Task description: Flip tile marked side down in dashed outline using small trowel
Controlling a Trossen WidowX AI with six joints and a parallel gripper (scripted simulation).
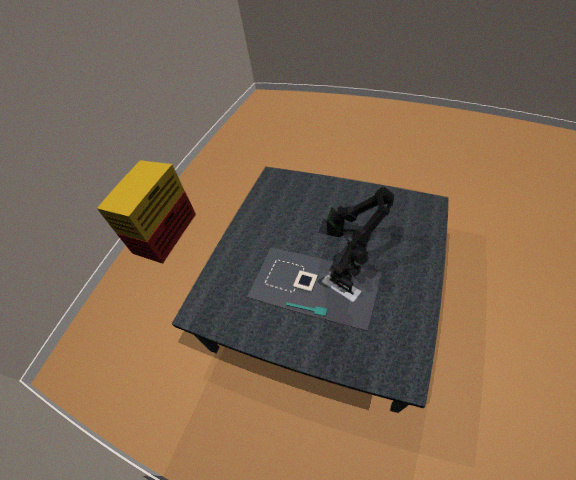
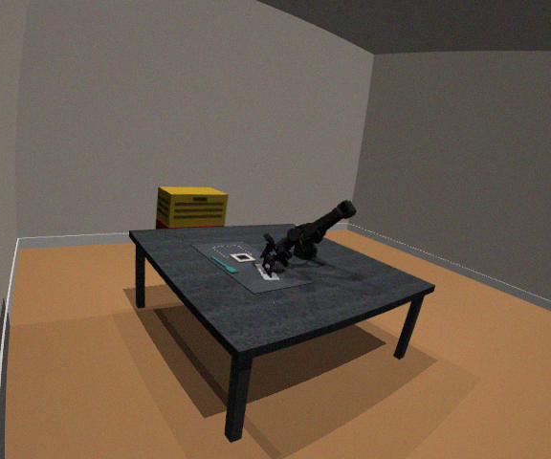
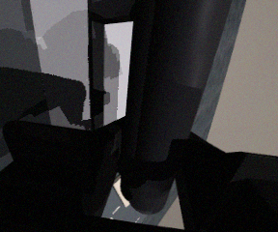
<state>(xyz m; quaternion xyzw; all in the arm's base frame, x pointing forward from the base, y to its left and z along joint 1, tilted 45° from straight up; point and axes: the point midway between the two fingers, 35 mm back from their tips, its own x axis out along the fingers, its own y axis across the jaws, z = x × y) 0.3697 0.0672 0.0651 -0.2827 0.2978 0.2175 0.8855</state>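
The grey mat lies 1 cm ahead of my gripper tip, 11 cm to the right of it and 7 cm below it. Round my gripper tip: tile (1 cm behind, 16 cm to the right, 4 cm below); then teal trowel (15 cm ahead, 9 cm to the right, 4 cm below).
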